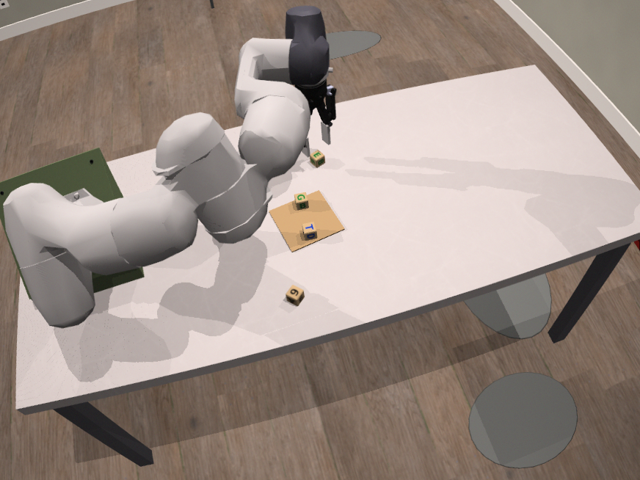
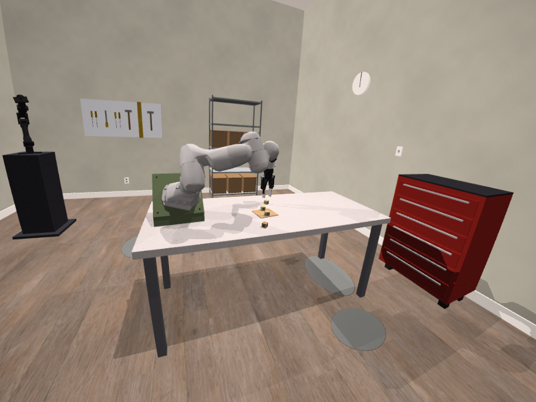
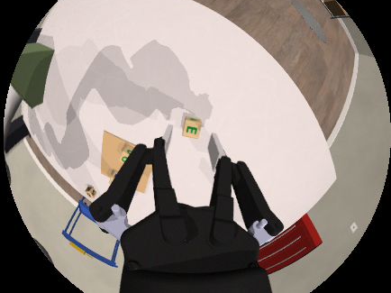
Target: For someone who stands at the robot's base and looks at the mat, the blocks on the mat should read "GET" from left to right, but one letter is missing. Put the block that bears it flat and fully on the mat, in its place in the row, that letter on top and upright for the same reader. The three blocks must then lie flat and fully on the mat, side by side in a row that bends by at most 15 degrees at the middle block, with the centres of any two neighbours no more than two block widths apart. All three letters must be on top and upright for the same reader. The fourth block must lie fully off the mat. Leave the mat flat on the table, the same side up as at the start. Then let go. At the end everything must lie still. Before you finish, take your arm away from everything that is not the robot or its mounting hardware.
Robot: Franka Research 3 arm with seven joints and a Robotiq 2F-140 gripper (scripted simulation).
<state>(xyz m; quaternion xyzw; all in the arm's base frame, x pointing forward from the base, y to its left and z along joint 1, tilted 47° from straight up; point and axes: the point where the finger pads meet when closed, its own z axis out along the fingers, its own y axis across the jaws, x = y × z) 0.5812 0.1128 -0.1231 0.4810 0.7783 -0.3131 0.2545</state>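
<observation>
Now: hand 7 cm above the E block. Round my hand: tan mat: 18 cm to the right, 9 cm below, 8 cm behind; then T block: 23 cm to the right, 8 cm behind, 7 cm below; then G block: 13 cm to the right, 7 cm below, 7 cm behind.
</observation>
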